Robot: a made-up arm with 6 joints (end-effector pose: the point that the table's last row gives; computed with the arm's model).
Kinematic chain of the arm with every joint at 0, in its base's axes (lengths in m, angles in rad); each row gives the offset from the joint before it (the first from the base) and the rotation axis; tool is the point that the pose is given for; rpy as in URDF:
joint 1: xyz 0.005 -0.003 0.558 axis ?
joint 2: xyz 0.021 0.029 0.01 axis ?
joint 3: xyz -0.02 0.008 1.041 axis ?
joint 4: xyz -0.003 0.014 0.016 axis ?
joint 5: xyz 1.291 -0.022 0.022 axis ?
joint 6: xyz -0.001 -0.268 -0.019 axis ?
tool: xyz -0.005 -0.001 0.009 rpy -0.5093 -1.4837 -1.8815
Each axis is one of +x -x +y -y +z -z.
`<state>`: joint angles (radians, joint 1 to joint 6).
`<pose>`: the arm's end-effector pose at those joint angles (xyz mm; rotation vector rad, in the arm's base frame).
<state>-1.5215 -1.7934 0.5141 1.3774 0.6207 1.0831</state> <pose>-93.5 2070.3 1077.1 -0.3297 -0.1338 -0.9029</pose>
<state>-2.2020 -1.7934 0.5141 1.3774 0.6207 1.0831</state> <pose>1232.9 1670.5 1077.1 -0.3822 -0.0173 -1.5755</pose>
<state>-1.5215 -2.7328 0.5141 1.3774 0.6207 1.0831</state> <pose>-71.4 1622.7 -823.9 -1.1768 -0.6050 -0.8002</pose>
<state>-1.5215 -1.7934 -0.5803 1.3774 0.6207 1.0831</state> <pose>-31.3 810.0 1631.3 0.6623 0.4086 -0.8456</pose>
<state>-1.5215 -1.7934 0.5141 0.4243 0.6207 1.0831</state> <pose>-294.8 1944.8 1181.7 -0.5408 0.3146 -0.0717</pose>
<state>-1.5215 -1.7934 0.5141 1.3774 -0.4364 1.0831</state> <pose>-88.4 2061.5 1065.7 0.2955 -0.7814 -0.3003</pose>
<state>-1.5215 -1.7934 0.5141 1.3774 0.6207 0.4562</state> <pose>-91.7 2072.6 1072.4 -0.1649 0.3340 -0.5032</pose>
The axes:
joint 1: +z
joint 2: +y
joint 3: -y
joint 4: -x
joint 5: -y
joint 6: -x

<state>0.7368 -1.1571 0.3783 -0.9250 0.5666 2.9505</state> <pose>-417.8 -546.3 2257.5 0.8967 0.2809 1.9978</pose>
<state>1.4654 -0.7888 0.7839 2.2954 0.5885 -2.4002</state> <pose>-340.4 -945.3 2584.6 0.5545 -1.1245 -1.1320</pose>
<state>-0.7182 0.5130 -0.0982 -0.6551 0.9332 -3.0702</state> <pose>1011.4 -1120.2 603.7 1.7780 0.7053 -0.9469</pose>
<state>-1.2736 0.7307 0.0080 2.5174 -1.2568 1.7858</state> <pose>798.9 -1599.4 640.5 -0.5689 -0.5538 2.8824</pose>
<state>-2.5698 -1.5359 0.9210 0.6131 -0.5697 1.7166</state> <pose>1696.2 1291.7 1245.8 0.1236 -0.7541 -1.2980</pose>
